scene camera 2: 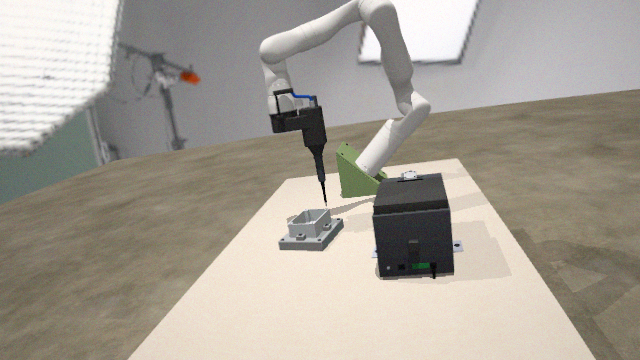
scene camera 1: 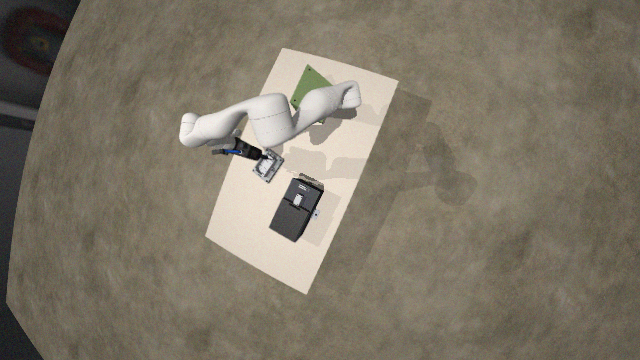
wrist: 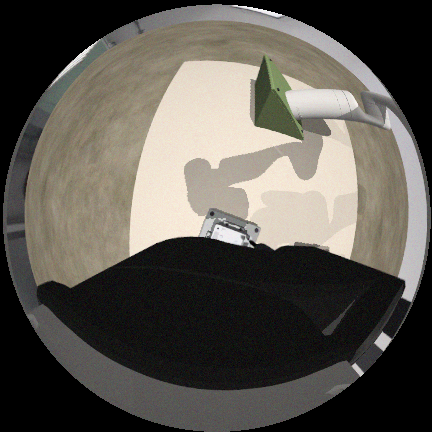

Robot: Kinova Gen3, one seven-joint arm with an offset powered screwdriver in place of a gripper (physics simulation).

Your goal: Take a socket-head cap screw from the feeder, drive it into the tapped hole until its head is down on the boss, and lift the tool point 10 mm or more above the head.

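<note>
My tool is a black powered screwdriver; its tip (scene camera 1: 271, 158) (scene camera 2: 326, 204) (wrist: 253, 244) points down close to the grey housing. In scene camera 2 the tip shows just above the housing's back right rim; the height gap is hard to judge. Whether a screw sits on the tip is too small to tell. The housing (scene camera 1: 257, 171) (scene camera 2: 308, 231) (wrist: 216, 218) is an open box on a flanged base, with small bosses beside its walls. The tapped hole cannot be made out. The black feeder (scene camera 1: 288, 218) (scene camera 2: 412, 230) stands apart, with a light metal screw outlet (scene camera 1: 298, 199) (scene camera 2: 409, 175) on top.
A green wedge-shaped mount (scene camera 1: 308, 85) (scene camera 2: 352, 180) (wrist: 270, 107) carries the white arm (scene camera 1: 272, 117) (scene camera 2: 395, 50) (wrist: 322, 103) at the back of the pale table (scene camera 1: 240, 220) (scene camera 2: 280, 310) (wrist: 165, 150). The feeder has small side tabs. The driver's black body fills the lower wrist view.
</note>
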